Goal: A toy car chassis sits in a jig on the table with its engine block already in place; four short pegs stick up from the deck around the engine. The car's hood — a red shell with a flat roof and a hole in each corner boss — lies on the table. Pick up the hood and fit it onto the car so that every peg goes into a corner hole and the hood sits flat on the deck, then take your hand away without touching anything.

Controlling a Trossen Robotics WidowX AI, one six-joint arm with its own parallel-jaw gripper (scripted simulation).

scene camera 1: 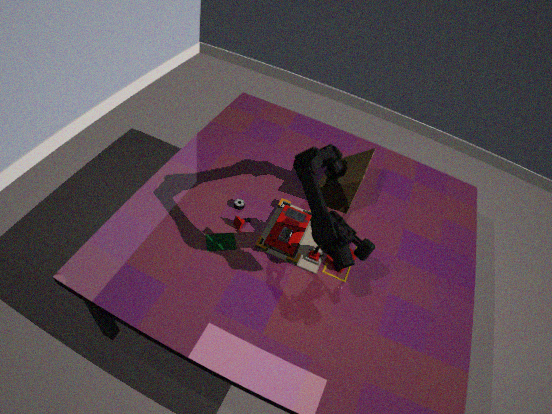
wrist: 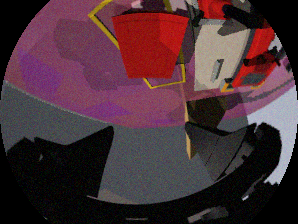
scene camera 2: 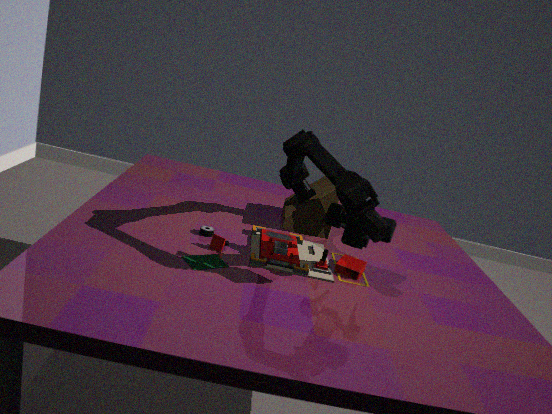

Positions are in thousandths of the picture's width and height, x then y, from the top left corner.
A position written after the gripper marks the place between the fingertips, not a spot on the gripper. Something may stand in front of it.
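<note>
Gripper (scene camera 2: 657, 564), also in the wrist view (wrist: 505, 574): open, holding nothing. Red hood (wrist: 502, 199) in view.
</note>
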